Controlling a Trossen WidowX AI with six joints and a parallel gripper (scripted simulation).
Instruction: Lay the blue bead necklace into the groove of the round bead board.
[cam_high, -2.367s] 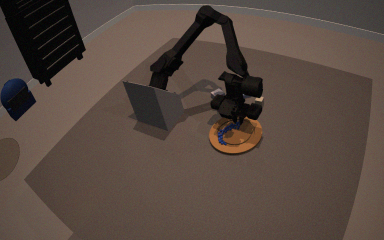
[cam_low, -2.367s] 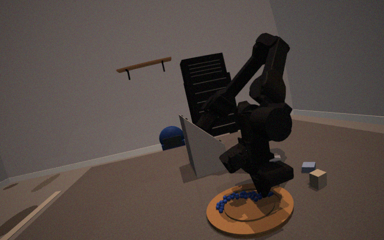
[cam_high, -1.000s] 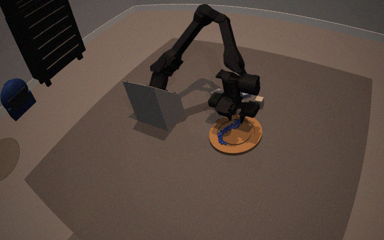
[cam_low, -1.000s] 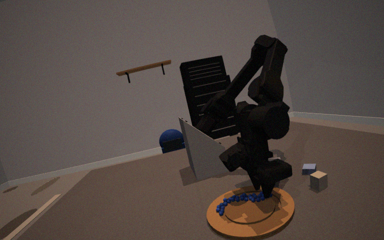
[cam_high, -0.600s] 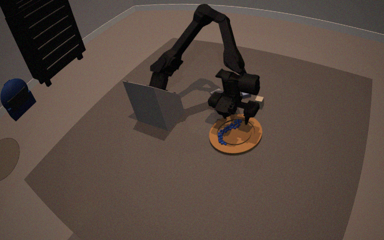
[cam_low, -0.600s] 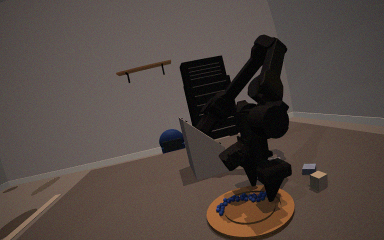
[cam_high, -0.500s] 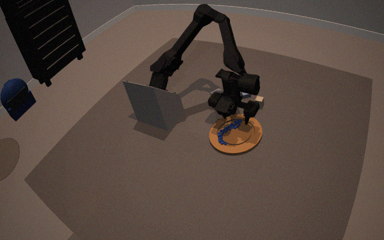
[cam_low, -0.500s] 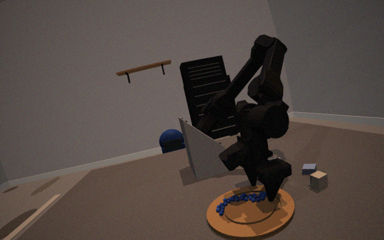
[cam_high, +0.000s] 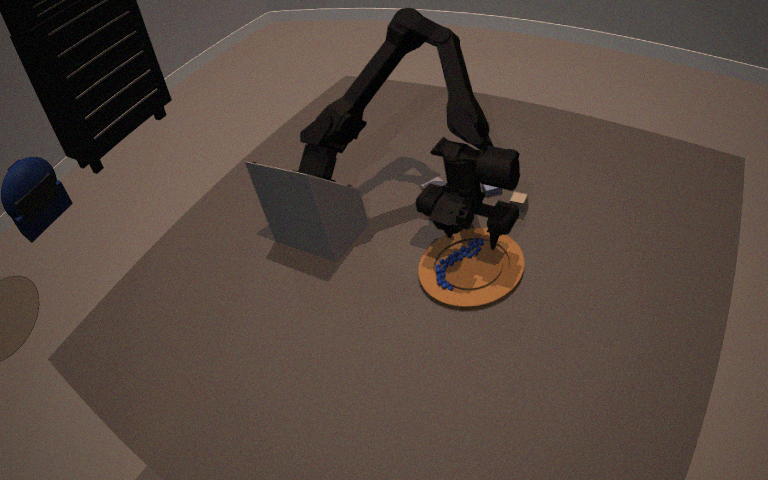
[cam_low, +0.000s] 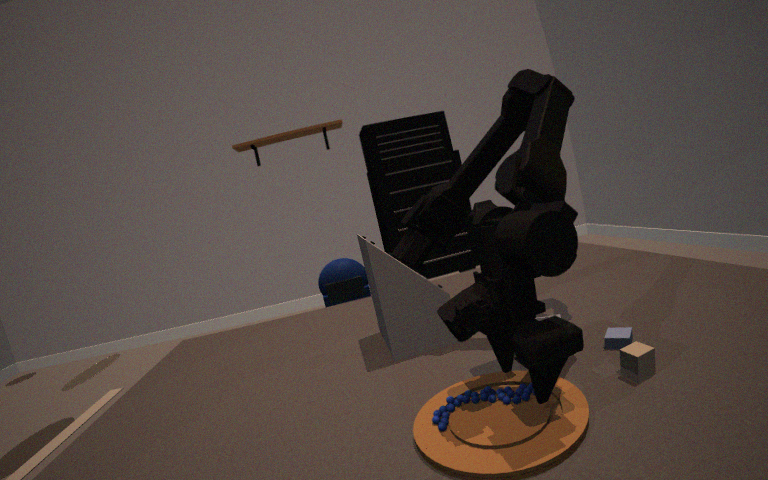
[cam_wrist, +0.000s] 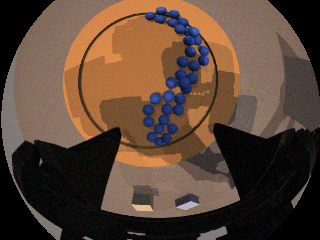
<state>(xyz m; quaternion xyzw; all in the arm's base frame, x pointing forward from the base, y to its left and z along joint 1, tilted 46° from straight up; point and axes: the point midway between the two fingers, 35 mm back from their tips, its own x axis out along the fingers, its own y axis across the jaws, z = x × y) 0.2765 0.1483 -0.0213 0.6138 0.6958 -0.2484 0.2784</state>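
Now: the tan cube 14 cm to the left of my gripper tip and 3 cm ahead of it. Round my gripper tip: white block: 16 cm behind, 11 cm to the left, 1 cm below; then pale blue block: 18 cm to the left, 6 cm behind, 1 cm below.
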